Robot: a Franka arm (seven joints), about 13 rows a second.
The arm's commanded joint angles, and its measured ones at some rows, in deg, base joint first. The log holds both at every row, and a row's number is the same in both.
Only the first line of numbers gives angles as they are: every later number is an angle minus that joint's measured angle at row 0.
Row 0, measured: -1.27 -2.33 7.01 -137.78 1.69 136.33 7.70
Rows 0 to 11, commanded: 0.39 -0.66 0.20 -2.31 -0.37 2.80 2.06; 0.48 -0.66 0.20 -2.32 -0.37 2.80 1.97; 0.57 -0.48 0.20 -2.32 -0.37 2.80 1.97; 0.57 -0.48 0.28 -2.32 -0.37 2.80 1.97; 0.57 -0.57 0.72 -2.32 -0.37 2.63 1.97; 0.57 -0.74 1.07 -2.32 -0.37 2.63 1.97; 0.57 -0.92 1.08 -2.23 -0.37 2.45 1.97; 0.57 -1.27 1.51 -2.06 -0.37 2.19 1.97; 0.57 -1.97 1.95 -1.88 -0.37 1.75 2.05; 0.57 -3.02 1.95 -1.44 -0.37 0.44 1.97; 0.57 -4.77 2.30 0.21 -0.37 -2.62 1.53; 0.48 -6.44 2.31 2.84 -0.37 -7.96 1.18
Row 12, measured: 0.35 -1.67 1.98 -0.58 0.00 -0.38 0.34
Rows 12 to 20, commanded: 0.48 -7.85 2.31 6.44 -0.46 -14.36 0.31; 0.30 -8.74 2.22 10.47 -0.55 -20.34 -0.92; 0.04 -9.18 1.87 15.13 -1.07 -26.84 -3.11; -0.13 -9.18 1.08 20.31 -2.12 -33.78 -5.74; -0.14 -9.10 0.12 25.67 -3.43 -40.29 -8.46; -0.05 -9.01 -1.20 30.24 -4.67 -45.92 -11.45; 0.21 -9.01 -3.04 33.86 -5.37 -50.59 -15.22; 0.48 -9.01 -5.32 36.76 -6.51 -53.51 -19.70; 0.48 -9.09 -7.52 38.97 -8.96 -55.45 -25.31
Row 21, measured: 0.15 -10.77 -4.05 32.75 -5.36 -50.64 -16.89
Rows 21 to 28, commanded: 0.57 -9.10 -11.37 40.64 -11.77 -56.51 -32.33; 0.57 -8.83 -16.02 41.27 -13.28 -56.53 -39.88; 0.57 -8.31 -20.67 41.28 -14.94 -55.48 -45.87; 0.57 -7.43 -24.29 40.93 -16.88 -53.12 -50.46; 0.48 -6.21 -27.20 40.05 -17.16 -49.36 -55.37; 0.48 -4.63 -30.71 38.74 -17.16 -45.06 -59.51; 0.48 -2.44 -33.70 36.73 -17.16 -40.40 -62.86; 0.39 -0.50 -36.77 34.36 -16.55 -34.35 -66.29
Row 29, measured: -0.23 -4.83 -32.83 36.51 -15.53 -41.69 -60.59
